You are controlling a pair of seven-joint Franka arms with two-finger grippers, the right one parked.
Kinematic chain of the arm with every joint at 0, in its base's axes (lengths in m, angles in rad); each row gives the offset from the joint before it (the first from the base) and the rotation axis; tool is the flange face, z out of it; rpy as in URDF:
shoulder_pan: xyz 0 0 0.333 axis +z
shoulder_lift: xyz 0 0 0 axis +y
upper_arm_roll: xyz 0 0 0.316 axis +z
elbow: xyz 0.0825 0 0 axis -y
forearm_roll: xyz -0.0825 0 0.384 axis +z
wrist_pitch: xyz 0 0 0 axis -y
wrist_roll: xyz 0.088 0 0 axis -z
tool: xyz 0 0 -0.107 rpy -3.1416 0 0
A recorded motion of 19 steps. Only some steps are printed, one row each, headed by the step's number.
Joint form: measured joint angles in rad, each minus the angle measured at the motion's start. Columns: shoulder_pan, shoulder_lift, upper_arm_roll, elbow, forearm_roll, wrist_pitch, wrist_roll.
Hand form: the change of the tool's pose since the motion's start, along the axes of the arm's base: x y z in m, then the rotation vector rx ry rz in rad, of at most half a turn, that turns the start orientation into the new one. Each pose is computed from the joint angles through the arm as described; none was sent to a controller.
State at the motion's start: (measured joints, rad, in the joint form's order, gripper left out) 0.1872 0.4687 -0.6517 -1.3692 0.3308 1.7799 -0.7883
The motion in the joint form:
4: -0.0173 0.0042 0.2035 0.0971 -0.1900 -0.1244 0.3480
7: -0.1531 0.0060 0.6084 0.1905 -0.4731 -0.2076 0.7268
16: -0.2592 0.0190 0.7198 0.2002 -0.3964 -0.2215 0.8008
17: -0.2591 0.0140 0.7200 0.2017 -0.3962 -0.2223 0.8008
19: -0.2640 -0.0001 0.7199 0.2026 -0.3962 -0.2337 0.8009
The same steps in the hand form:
4: 0.0217 0.0904 0.0067 -0.0731 0.1110 -0.1333
7: 0.0339 0.1877 0.0217 -0.1916 0.1157 -0.2593
16: 0.0350 0.1815 0.0151 -0.0670 0.1480 -0.3387
17: 0.0341 0.1817 0.0192 -0.0661 0.1423 -0.3387
19: 0.0301 0.1785 0.0284 -0.0661 0.1388 -0.3443

